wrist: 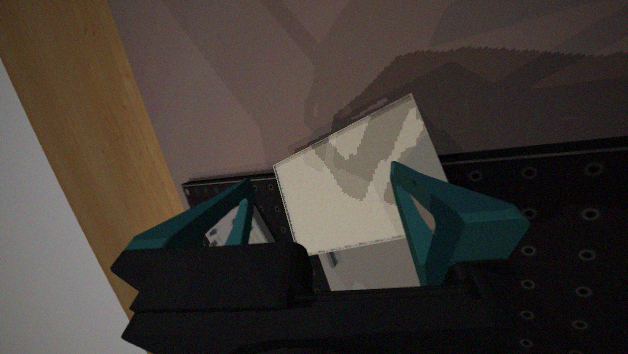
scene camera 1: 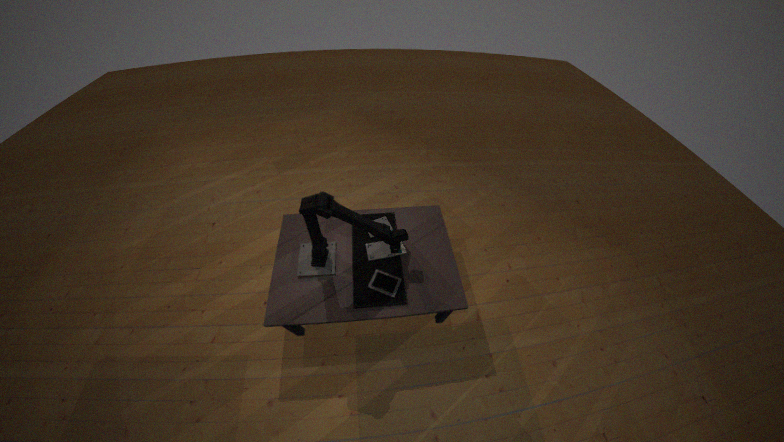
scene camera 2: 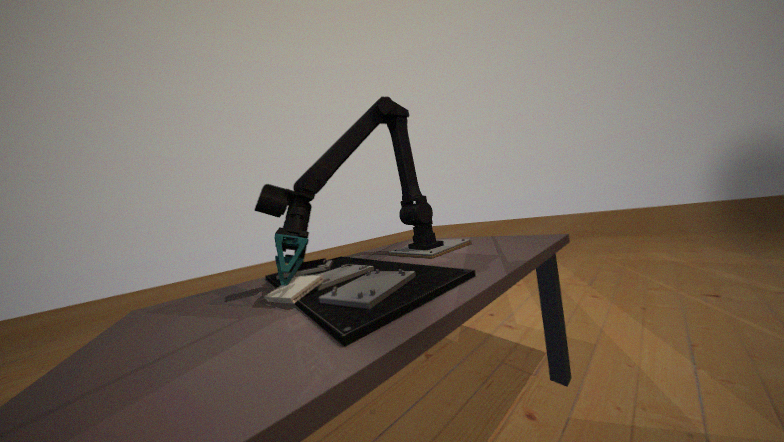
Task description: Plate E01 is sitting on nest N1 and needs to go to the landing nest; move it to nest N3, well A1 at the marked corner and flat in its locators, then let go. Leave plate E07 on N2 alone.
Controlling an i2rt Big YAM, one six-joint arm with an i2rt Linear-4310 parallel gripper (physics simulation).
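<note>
A white plate lies tilted, partly over the middle nest and out past the board's edge; its label is not readable. My gripper is open and low at the plate. In the wrist view the left fingertip is beyond the plate's left edge and the right finger overlaps its right part; contact cannot be told. A bare pale nest with pegs stands at one end. A dark plate-like rectangle with a pale border sits at the other end. Nest numbers are not readable.
The nests stand on a black perforated board on the mauve table. The arm's pale base plate is across the table from the gripper.
</note>
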